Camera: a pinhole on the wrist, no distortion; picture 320 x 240 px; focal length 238.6 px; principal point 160.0 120.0 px. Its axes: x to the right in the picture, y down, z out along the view. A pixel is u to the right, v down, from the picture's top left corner.
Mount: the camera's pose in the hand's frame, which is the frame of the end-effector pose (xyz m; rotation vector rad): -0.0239 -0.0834 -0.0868 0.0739 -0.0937 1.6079
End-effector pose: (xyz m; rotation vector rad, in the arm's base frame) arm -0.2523 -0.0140 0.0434 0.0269 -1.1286 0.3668
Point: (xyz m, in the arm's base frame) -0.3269 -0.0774 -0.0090
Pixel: 286 231
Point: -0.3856 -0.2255 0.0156
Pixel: 119 226
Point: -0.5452 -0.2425 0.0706
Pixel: 160 190
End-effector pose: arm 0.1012 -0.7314 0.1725 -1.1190 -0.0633 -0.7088
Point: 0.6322 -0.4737 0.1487
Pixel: outside the picture
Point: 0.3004 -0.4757 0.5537
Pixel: 160 27
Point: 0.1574 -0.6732 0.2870
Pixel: 226 14
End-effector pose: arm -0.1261 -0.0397 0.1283 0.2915 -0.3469 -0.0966
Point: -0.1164 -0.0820 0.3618
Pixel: 275 19
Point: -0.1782 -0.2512 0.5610
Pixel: 187 53
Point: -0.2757 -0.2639 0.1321
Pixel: 38 214
